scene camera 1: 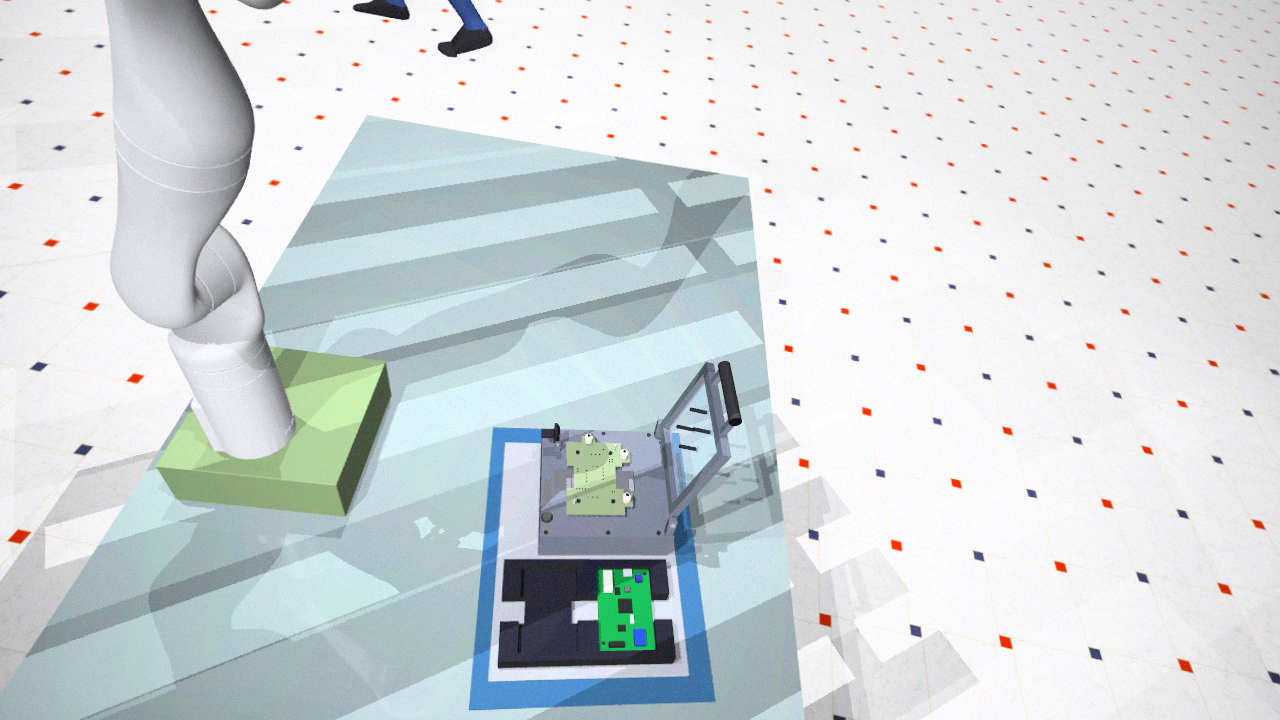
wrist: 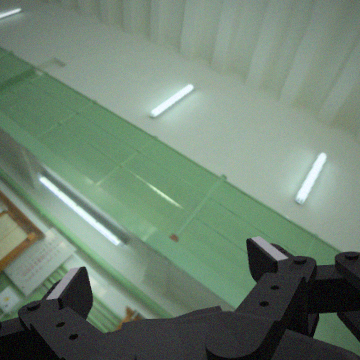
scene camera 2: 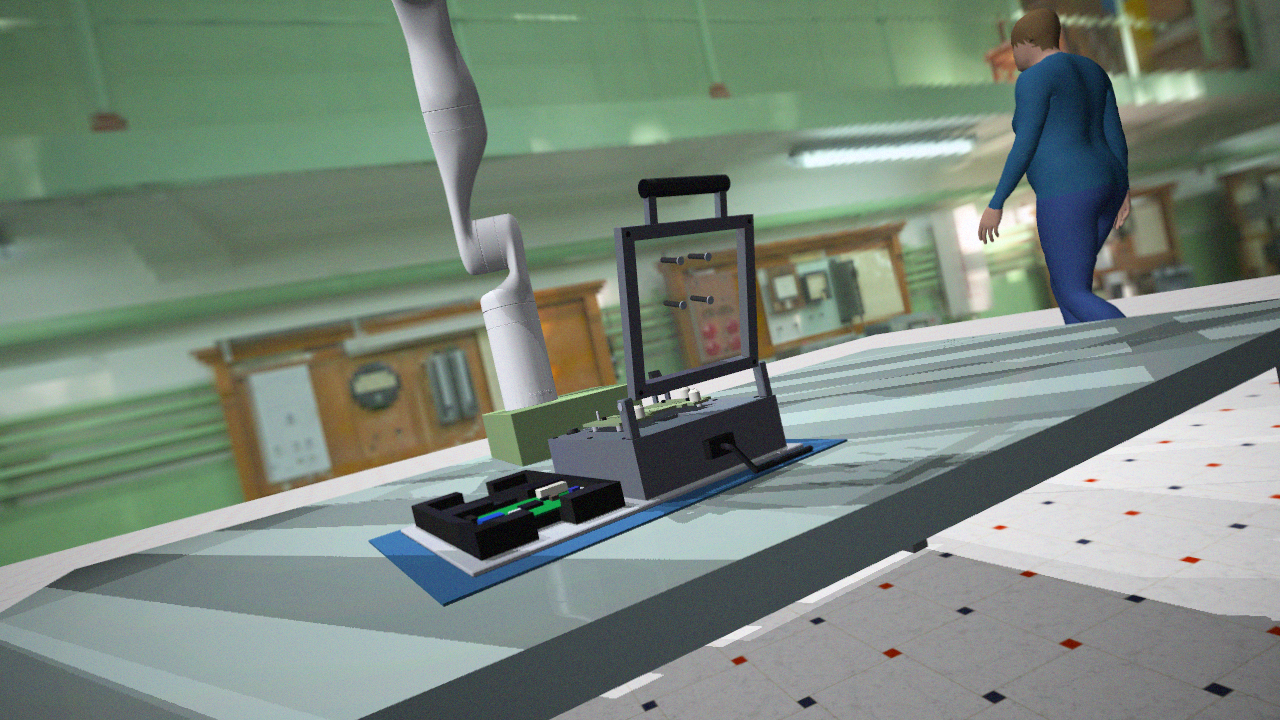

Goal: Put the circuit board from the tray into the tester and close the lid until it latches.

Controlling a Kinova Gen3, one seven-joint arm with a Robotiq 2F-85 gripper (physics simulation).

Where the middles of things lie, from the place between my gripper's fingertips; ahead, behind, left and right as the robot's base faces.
Scene:
The clear lid point(scene camera 2: 687, 289) is 54 cm ahead of my hand, 12 cm to the right of it and 94 cm below it. From my hand the other things lie so: green circuit board point(scene camera 1: 625, 620) (45 cm ahead, 28 cm to the right, 111 cm below).

